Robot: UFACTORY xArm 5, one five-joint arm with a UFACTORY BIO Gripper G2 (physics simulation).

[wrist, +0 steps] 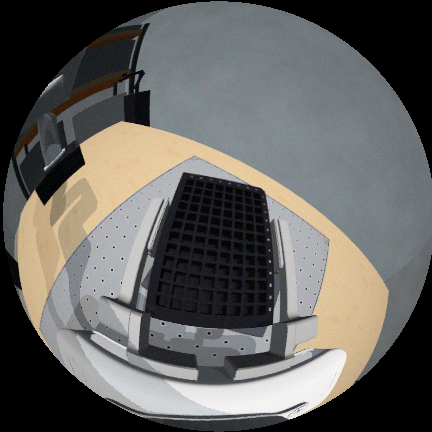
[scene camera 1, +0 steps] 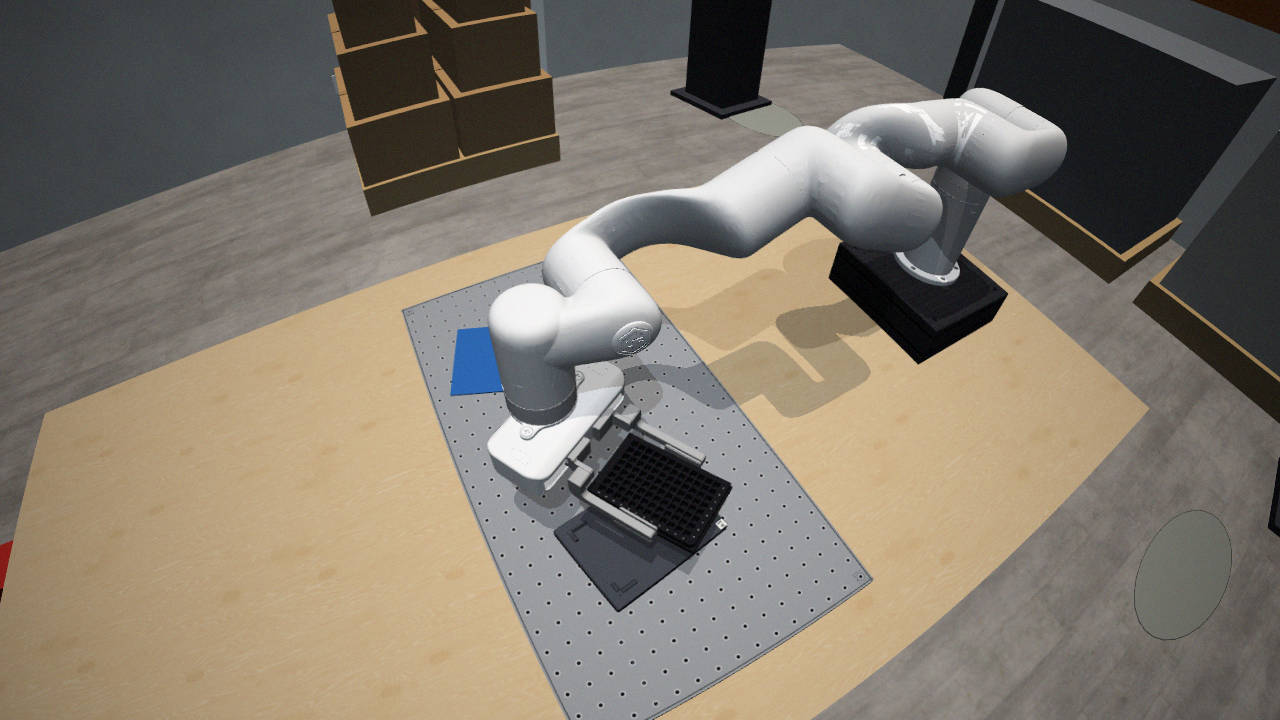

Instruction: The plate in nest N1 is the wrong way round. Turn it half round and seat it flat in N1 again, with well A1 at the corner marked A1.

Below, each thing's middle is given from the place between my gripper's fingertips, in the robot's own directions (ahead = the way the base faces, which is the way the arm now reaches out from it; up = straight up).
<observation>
Now: the black well plate [scene camera 1: 682, 500] 1 cm ahead of my hand and 2 cm to the right of it. Round my hand: flat blue rectangle [scene camera 1: 475, 371] (1 cm ahead, 35 cm to the right, 9 cm below); then dark grey nest N1 [scene camera 1: 606, 552] (3 cm ahead, 2 cm to the right, 9 cm below).
</observation>
